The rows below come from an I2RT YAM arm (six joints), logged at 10 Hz.
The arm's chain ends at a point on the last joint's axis. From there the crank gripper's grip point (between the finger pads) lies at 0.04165 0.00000 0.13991 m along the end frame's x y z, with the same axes.
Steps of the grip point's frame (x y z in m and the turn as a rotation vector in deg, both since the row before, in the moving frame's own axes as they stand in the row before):
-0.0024 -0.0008 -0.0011 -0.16 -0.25 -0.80
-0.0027 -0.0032 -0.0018 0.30 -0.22 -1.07
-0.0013 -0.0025 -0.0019 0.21 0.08 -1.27
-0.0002 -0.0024 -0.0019 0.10 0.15 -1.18
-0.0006 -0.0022 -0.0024 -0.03 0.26 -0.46
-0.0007 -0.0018 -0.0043 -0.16 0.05 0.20
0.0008 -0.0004 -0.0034 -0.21 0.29 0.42
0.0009 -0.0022 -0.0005 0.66 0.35 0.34
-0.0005 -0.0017 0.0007 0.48 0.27 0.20
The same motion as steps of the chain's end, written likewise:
-0.0018 -0.0006 -0.0013 -0.16 -0.25 -0.80
-0.0021 -0.0017 -0.0020 0.30 -0.22 -1.07
-0.0015 -0.0011 -0.0018 0.21 0.08 -1.27
-0.0006 -0.0013 -0.0018 0.10 0.15 -1.18
-0.0012 -0.0019 -0.0022 -0.03 0.26 -0.46
-0.0008 -0.0023 -0.0043 -0.16 0.05 0.20
0.0001 -0.0012 -0.0032 -0.21 0.29 0.42
0.0000 -0.0008 -0.0002 0.66 0.35 0.34
-0.0012 -0.0007 0.0009 0.48 0.27 0.20

